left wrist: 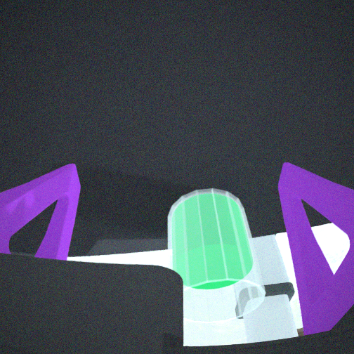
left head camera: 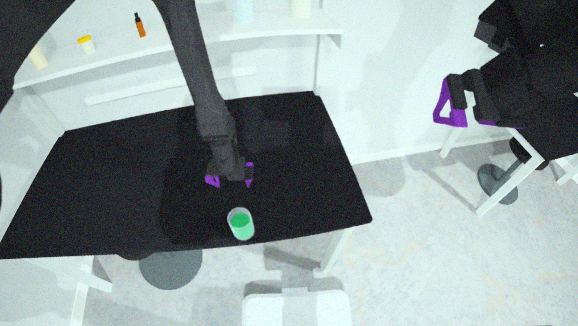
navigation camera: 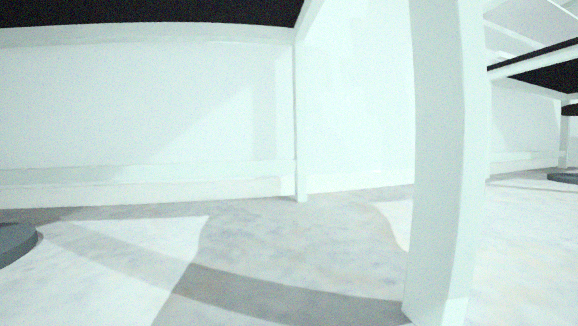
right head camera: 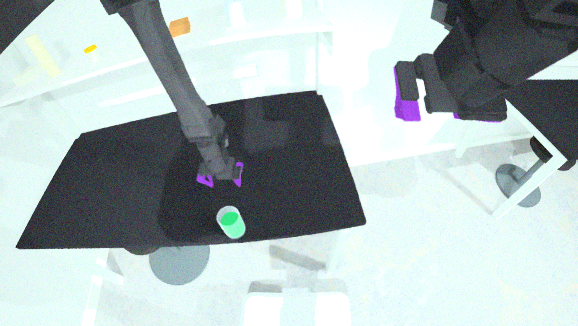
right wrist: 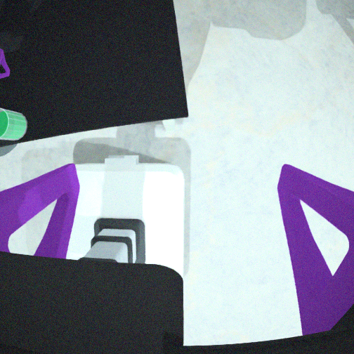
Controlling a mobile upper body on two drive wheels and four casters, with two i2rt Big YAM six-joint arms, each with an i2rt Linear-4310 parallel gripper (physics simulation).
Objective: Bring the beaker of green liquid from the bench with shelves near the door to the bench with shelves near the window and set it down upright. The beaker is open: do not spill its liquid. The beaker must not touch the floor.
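Observation:
The open beaker of green liquid [left head camera: 242, 225] [right head camera: 232, 223] [left wrist: 212, 240] [right wrist: 12, 125] stands upright on the black top of a bench with a shelf [left head camera: 100, 190] [right head camera: 100, 190] [right wrist: 100, 65], close to its lower edge in the head views. My left gripper [left head camera: 233, 186] [right head camera: 225, 185] [left wrist: 178, 174] is open and empty, above the bench on the shelf side of the beaker. In the left wrist view the beaker shows between the two fingers' lines, low in the picture, and no finger touches it. My right gripper [left head camera: 472, 124] [right head camera: 440, 119] [right wrist: 178, 175] is open and empty, away from the bench at the right.
The wall shelf [left head camera: 280, 35] holds an orange bottle [left head camera: 140, 28], a yellow-lidded jar [left head camera: 86, 45] and other containers. A stool base [left head camera: 171, 267] [right head camera: 180, 262] is under the bench. Another black-topped bench [left head camera: 555, 142] [right head camera: 550, 105] is at the right. A white bench leg [navigation camera: 437, 150] stands close in the navigation view.

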